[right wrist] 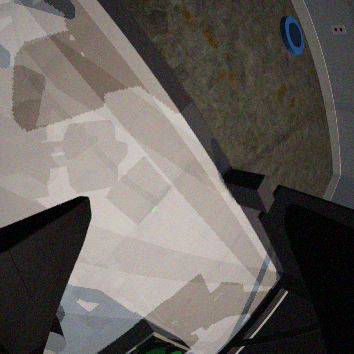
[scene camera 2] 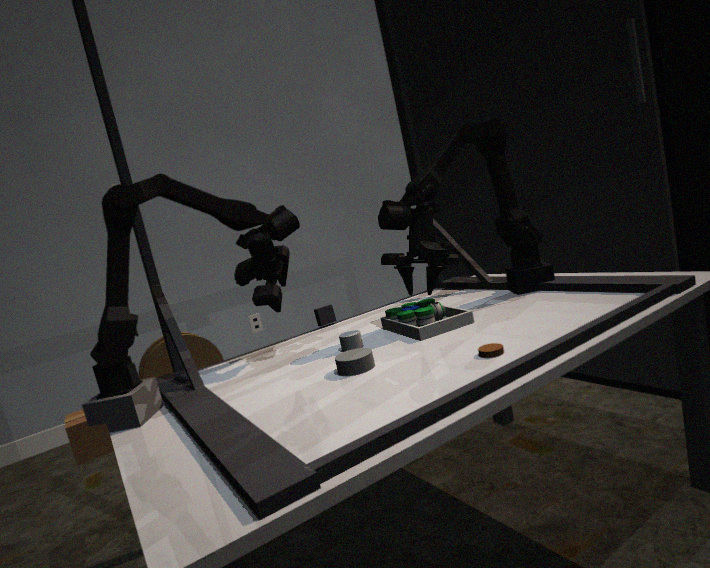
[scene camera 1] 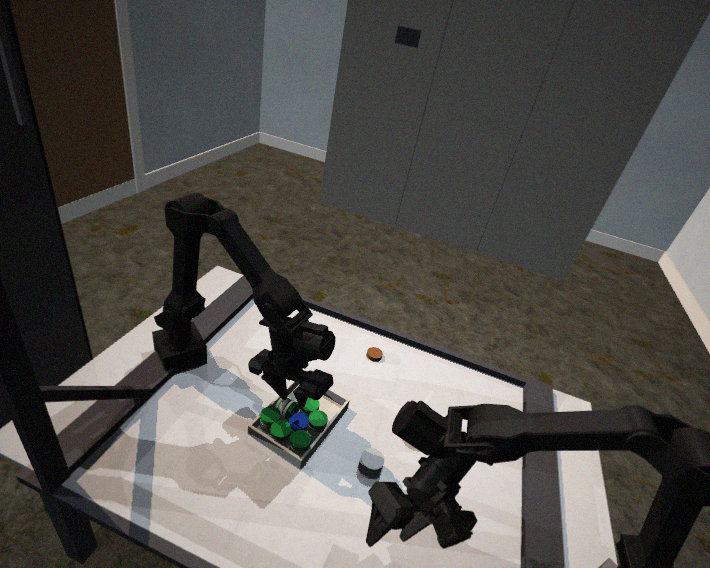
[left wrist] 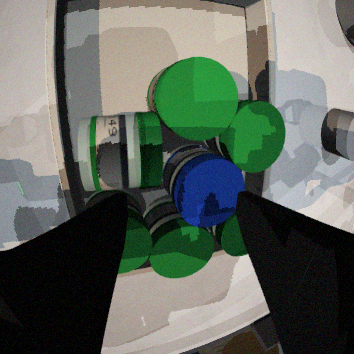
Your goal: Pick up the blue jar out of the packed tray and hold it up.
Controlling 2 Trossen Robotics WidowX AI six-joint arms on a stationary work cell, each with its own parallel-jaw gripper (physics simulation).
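Frame: origin at the left arm's base, x ahead, y left, z up, level; millimetres.
Where they show: left gripper, between the fingertips: [scene camera 2: 420, 295] [scene camera 1: 293, 402] [left wrist: 182, 202]; right gripper, between the fingertips: [right wrist: 191, 211] [scene camera 2: 281, 298] [scene camera 1: 385, 541]; left arm's base, origin of its link: [scene camera 2: 527, 266] [scene camera 1: 179, 338]; right arm's base, origin of its link: [scene camera 2: 120, 390].
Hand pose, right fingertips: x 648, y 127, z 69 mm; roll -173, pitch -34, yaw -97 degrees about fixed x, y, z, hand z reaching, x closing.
Note:
Each offset is from my right fingertips to the top centre of the thing.
The blue-lidded jar @(dx -314, dy +26, dz -84 mm) [scene camera 1: 298, 421] [scene camera 2: 409, 306] [left wrist: 210, 190] stands among several green-lidded jars in the tray @(dx -342, dy +51, dz -101 mm) [scene camera 1: 277, 448] [scene camera 2: 447, 324] [left wrist: 54, 100]. One green-lidded jar @(dx -369, dy +29, dz -82 mm) [scene camera 1: 286, 407] [scene camera 2: 438, 310] [left wrist: 107, 152] lies on its side there. My left gripper [scene camera 1: 293, 401] [scene camera 2: 420, 293] [left wrist: 182, 202] is partly open and empty, pointing down above the jars. In the left wrist view the blue lid shows between the fingertips, nearer the right-hand one in the picture. My right gripper [scene camera 1: 387, 540] [right wrist: 191, 211] is wide open and empty, away from the tray.
A small grey cylinder @(dx -166, dy +123, dz -94 mm) [scene camera 1: 371, 461] [scene camera 2: 351, 340] stands between the tray and my right gripper. A wider grey cylinder @(dx -184, dy +277, dz -99 mm) [scene camera 2: 355, 362] stands near it in scene camera 2. An orange disc @(dx -438, dy +341, dz -117 mm) [scene camera 1: 374, 353] [scene camera 2: 490, 350] lies near the table's dark edge rail.

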